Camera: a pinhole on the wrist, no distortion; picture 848 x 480 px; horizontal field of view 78.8 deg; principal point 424.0 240.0 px. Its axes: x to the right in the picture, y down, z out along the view. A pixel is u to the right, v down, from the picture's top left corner.
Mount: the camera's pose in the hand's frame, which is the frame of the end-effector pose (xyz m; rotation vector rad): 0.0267 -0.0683 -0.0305 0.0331 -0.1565 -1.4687
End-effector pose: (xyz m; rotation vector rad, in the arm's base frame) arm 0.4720 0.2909 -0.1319 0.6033 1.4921 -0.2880
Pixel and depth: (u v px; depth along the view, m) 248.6 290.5 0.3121
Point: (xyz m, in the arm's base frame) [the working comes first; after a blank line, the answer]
In the camera's frame: -0.1061 0.0305 0.3121

0.7358 0.1969 -0.1355
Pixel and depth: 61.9 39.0 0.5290
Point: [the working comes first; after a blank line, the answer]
In the camera's frame: -0.3711 -0.2060 0.5290

0.9867 0.2653 0.1894
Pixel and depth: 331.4 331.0 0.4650
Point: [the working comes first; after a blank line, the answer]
In the camera's frame: -0.0834 0.0820 0.4650

0.8694 0.1123 -0.1747
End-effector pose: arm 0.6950 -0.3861 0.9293 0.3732 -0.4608 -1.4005
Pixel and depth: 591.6 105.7 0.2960
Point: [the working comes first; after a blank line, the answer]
In the camera's frame: 0.0961 -0.0770 0.2960

0.4241 -0.3246 1.0697
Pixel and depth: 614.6 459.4 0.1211
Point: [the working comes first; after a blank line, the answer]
In the camera's frame: 0.0447 0.0515 0.1211

0.5672 -0.4635 0.9698
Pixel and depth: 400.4 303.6 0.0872
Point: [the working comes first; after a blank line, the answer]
In the camera's frame: -0.0040 0.0107 0.0872

0.6202 -0.4185 0.9511
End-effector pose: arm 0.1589 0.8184 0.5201 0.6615 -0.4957 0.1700
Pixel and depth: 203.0 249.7 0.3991
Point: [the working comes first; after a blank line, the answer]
In the camera's frame: -0.1709 0.0075 0.3991

-0.0444 0.7016 0.8138
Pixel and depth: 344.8 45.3 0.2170
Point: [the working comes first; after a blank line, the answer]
In the camera's frame: -0.0333 -0.0819 0.2170

0.0275 0.6896 0.5798
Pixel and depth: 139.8 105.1 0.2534
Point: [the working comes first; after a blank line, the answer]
In the camera's frame: -0.1395 -0.0662 0.2534

-0.0162 0.7571 0.6596
